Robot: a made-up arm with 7 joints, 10 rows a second.
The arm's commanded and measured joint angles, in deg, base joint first. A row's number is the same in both.
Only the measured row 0 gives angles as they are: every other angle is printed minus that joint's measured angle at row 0.
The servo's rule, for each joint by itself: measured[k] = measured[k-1] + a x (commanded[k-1-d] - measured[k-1]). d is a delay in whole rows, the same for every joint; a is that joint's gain. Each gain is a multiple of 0.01, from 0.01 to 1. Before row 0 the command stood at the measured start. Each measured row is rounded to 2 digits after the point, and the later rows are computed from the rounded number. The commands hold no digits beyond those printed.
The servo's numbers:
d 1
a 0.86 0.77 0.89 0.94 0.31 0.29 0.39
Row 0, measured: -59.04 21.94 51.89 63.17 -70.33 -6.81 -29.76
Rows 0 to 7, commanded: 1.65 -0.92 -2.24 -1.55 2.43 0.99 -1.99; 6.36 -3.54 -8.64 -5.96 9.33 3.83 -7.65; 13.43 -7.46 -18.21 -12.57 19.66 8.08 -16.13; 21.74 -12.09 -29.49 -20.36 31.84 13.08 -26.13; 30.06 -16.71 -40.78 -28.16 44.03 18.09 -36.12; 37.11 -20.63 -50.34 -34.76 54.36 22.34 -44.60; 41.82 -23.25 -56.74 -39.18 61.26 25.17 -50.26; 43.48 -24.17 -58.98 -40.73 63.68 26.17 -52.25
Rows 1 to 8, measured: 0.00 0.00 0.00 0.00 0.00 0.00 0.00; 1.42 -0.71 -1.99 -1.46 0.75 0.29 -0.78; 5.67 -2.89 -7.91 -5.69 3.41 1.32 -3.46; 12.34 -6.41 -17.08 -12.16 8.45 3.28 -8.40; 20.42 -10.78 -28.12 -19.87 15.70 6.12 -15.31; 28.71 -15.35 -39.39 -27.66 24.48 9.59 -23.43; 35.93 -19.42 -49.14 -34.33 33.74 13.29 -31.69; 41.00 -22.37 -55.90 -38.89 42.27 16.74 -38.93
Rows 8 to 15, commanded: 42.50 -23.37 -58.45 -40.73 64.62 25.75 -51.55; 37.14 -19.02 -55.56 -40.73 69.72 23.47 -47.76; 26.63 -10.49 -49.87 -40.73 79.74 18.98 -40.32; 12.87 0.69 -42.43 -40.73 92.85 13.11 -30.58; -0.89 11.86 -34.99 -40.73 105.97 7.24 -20.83; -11.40 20.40 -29.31 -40.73 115.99 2.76 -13.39; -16.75 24.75 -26.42 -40.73 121.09 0.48 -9.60; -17.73 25.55 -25.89 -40.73 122.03 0.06 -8.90
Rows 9 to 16, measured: 43.13 -23.76 -58.64 -40.62 48.91 19.47 -44.12; 42.59 -23.46 -58.47 -40.72 53.78 21.29 -47.02; 37.90 -20.04 -55.88 -40.73 58.72 21.92 -47.31; 28.21 -12.69 -50.53 -40.73 65.24 21.07 -44.58; 15.02 -2.39 -43.32 -40.73 73.80 18.76 -39.12; 1.34 8.58 -35.91 -40.73 83.77 15.42 -31.99; -9.62 17.68 -30.04 -40.73 93.76 11.75 -24.74; -15.75 23.12 -26.82 -40.73 102.23 8.48 -18.84
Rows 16 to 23, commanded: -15.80 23.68 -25.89 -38.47 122.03 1.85 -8.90; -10.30 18.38 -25.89 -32.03 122.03 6.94 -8.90; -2.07 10.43 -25.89 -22.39 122.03 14.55 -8.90; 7.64 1.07 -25.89 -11.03 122.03 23.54 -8.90; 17.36 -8.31 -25.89 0.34 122.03 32.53 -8.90; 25.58 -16.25 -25.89 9.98 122.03 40.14 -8.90; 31.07 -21.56 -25.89 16.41 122.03 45.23 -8.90; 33.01 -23.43 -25.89 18.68 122.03 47.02 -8.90
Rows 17 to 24, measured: -17.45 24.99 -25.99 -40.73 108.37 6.04 -14.96; -16.03 23.98 -25.90 -38.61 112.60 4.82 -12.60; -11.10 19.67 -25.89 -32.42 115.52 5.43 -11.16; -3.33 12.56 -25.89 -22.99 117.54 8.07 -10.28; 6.10 3.71 -25.89 -11.75 118.93 12.56 -9.74; 15.78 -5.55 -25.89 -0.39 119.89 18.35 -9.41; 24.21 -13.79 -25.89 9.36 120.55 24.67 -9.21; 30.11 -19.77 -25.89 15.99 121.01 30.63 -9.09
